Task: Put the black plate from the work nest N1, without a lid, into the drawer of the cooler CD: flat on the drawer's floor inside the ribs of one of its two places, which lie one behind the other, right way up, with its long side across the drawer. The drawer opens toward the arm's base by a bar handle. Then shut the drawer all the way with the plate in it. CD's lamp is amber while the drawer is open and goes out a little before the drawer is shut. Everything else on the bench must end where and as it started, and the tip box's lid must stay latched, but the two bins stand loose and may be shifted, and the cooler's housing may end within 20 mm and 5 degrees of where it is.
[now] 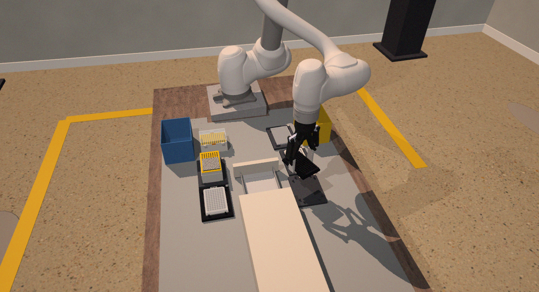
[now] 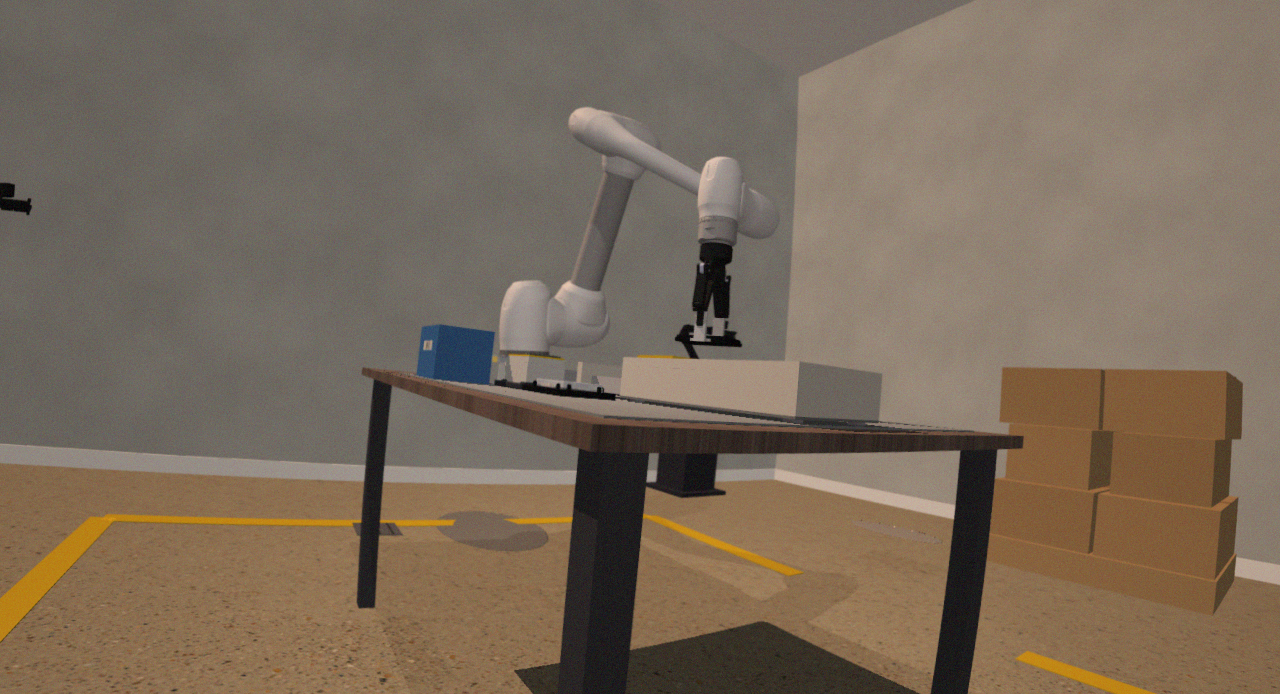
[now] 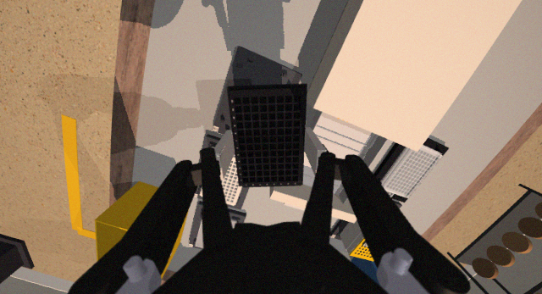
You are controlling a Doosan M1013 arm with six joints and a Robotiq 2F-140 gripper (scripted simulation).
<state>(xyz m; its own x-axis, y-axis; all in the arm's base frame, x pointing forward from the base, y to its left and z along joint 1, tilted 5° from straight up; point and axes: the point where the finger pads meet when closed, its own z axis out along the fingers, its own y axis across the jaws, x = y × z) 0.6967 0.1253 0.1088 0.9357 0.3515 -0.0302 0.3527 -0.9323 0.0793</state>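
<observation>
My hand is 15 cm to the left of the drawer, 14 cm above it and 2 cm past it. Round my hand: work nest N1: 16 cm below, 3 cm to the left, 1 cm ahead; then cooler CD: 16 cm to the right, 13 cm below, 11 cm ahead; then black plate: 2 cm below.
</observation>
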